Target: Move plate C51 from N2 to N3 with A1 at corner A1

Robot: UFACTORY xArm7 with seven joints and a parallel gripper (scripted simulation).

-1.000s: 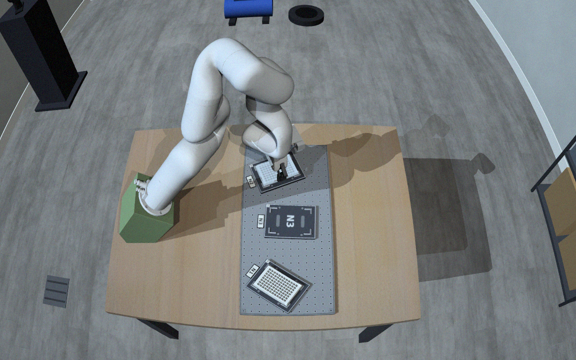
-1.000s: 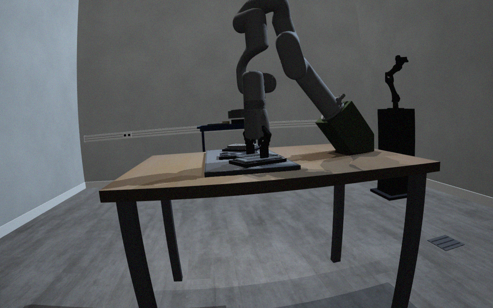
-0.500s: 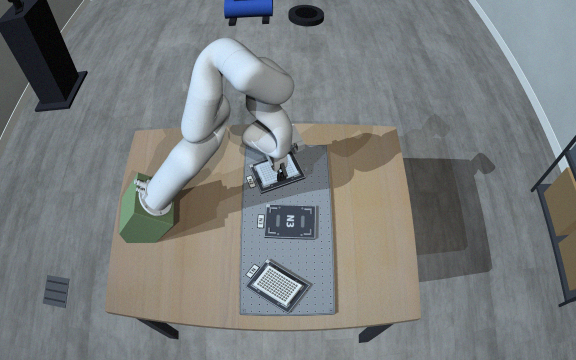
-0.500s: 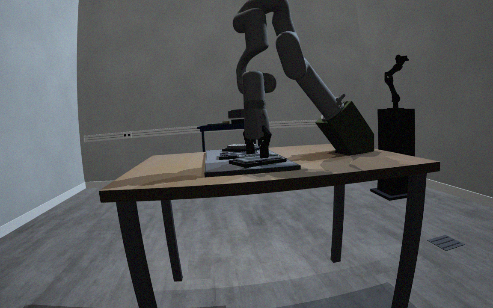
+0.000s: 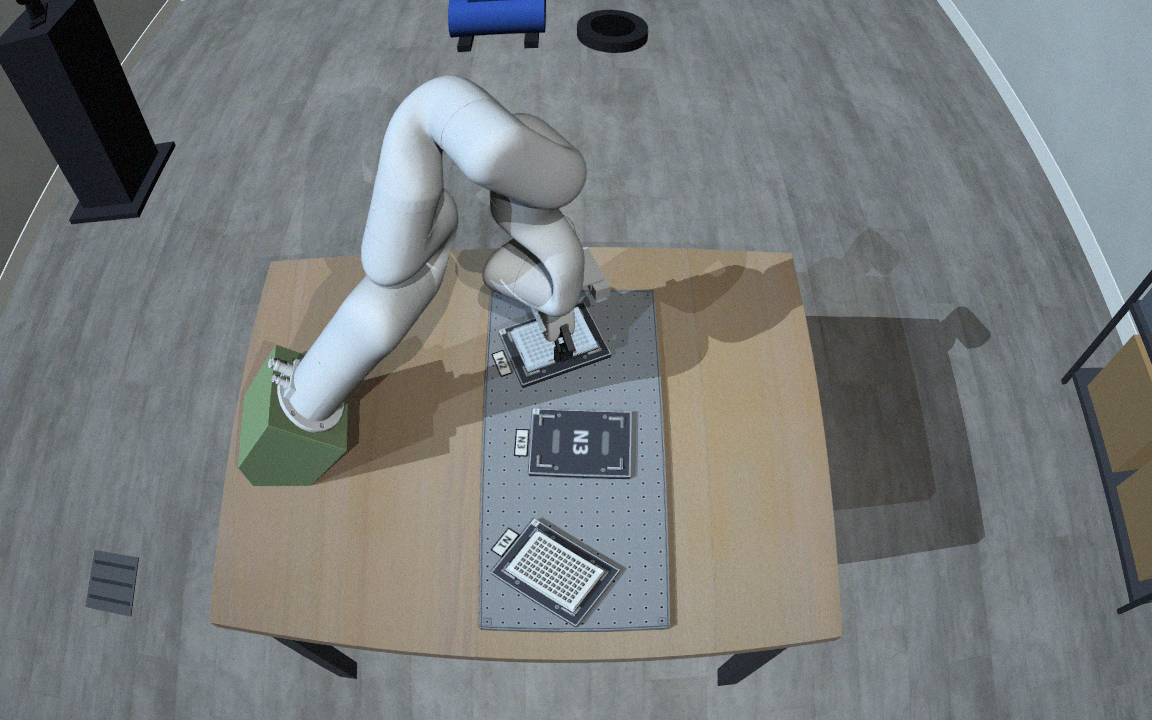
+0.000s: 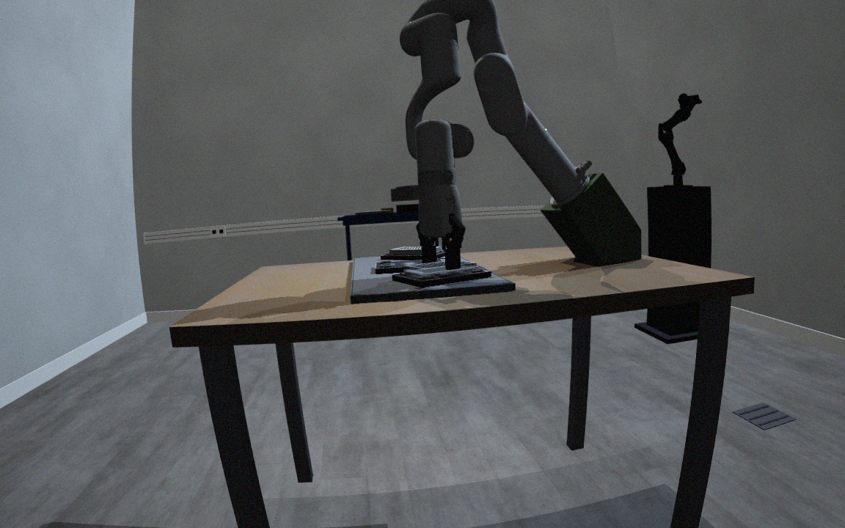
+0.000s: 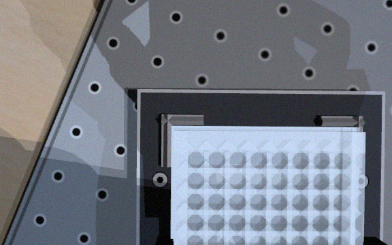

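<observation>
Now: hand 3 cm above the nest N2. The rest, counted from my hand: nest N1 (2 cm ahead, 43 cm to the right, 3 cm below); plate (1 cm below); nest N3 base (5 cm ahead, 19 cm to the right, 3 cm below).
</observation>
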